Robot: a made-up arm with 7 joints.
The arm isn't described. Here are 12 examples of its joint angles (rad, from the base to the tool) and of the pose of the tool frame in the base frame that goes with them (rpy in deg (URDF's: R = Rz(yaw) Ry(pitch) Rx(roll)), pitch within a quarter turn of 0, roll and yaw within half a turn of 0; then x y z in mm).
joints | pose
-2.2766 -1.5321 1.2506 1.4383 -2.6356 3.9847 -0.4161 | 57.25 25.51 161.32 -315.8 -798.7 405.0
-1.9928 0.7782 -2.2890 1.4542 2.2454 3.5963 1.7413 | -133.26 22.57 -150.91 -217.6 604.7 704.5
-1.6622 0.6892 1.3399 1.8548 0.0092 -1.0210 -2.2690 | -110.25 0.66 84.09 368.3 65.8 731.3
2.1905 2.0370 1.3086 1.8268 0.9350 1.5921 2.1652 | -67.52 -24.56 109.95 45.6 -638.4 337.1
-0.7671 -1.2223 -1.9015 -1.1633 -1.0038 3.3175 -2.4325 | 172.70 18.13 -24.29 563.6 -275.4 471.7
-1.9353 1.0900 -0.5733 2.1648 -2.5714 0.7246 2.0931 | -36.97 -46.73 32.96 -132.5 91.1 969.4
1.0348 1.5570 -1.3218 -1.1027 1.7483 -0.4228 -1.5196 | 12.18 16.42 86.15 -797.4 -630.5 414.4
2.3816 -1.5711 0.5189 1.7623 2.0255 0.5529 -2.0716 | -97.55 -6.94 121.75 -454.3 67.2 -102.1
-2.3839 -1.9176 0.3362 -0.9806 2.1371 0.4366 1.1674 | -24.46 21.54 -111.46 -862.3 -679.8 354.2
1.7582 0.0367 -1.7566 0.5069 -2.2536 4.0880 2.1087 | 177.78 -29.36 103.67 108.3 51.6 1332.0
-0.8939 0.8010 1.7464 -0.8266 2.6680 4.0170 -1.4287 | -88.96 -17.61 -60.56 -710.5 332.7 762.2
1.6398 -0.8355 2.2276 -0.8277 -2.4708 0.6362 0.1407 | -169.60 -42.39 45.28 477.4 790.5 921.1
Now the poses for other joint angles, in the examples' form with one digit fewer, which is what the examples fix.
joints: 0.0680 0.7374 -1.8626 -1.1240 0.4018 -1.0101 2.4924
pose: -89.8 74.2 177.8 -594 211 1115
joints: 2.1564 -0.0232 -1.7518 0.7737 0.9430 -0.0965 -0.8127
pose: 167.3 -59.6 103.9 512 273 1280
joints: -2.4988 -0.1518 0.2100 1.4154 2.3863 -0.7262 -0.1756
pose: -45.4 -37.6 -108.9 -302 -568 954
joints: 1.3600 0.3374 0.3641 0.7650 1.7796 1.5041 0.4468
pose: -26.2 6.6 43.1 -18 141 1277
